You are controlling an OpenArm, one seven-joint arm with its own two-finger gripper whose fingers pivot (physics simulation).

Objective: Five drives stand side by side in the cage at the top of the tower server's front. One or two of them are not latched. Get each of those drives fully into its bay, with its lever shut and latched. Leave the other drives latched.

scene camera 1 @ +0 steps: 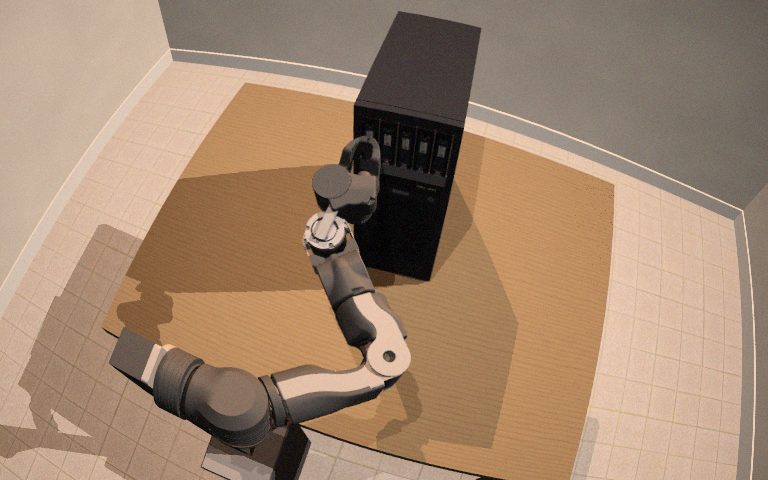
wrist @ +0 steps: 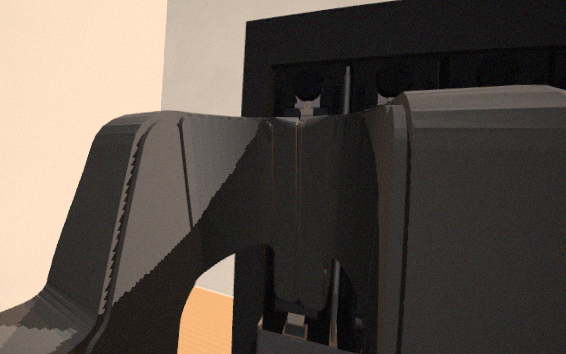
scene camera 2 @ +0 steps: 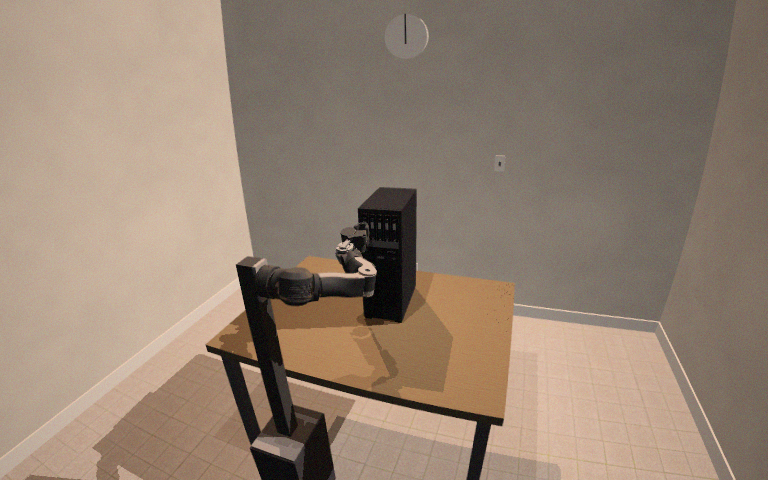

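Observation:
The black tower server (scene camera 1: pixel 419 67) (scene camera 2: pixel 408 249) (wrist: pixel 320 42) stands upright on the table. My gripper (scene camera 1: pixel 370 139) (scene camera 2: pixel 363 226) (wrist: pixel 309 208) is shut, fingertips together, in front of the leftmost drive (scene camera 1: pixel 369 133) (wrist: pixel 308 105). The fingers hide most of that drive and its lever; its top end and the light catch (wrist: pixel 295 320) at its bottom show in the wrist view. Whether the fingers touch it, and whether it is latched, I cannot tell. The second drive (scene camera 1: pixel 387 139), third drive (scene camera 1: pixel 405 142), fourth drive (scene camera 1: pixel 423 147) and fifth drive (scene camera 1: pixel 441 150) look about level; their latches are too small to judge.
A thin metal divider (wrist: pixel 335 300) stands just right of the fingertips. A grey strip (wrist: pixel 300 345) runs below the drives. The tower stands on the wooden table (scene camera 1: pixel 549 226) (scene camera 2: pixel 481 316) (wrist: pixel 207 320). The grey wall (scene camera 1: pixel 594 73) (scene camera 2: pixel 566 226) is behind it.

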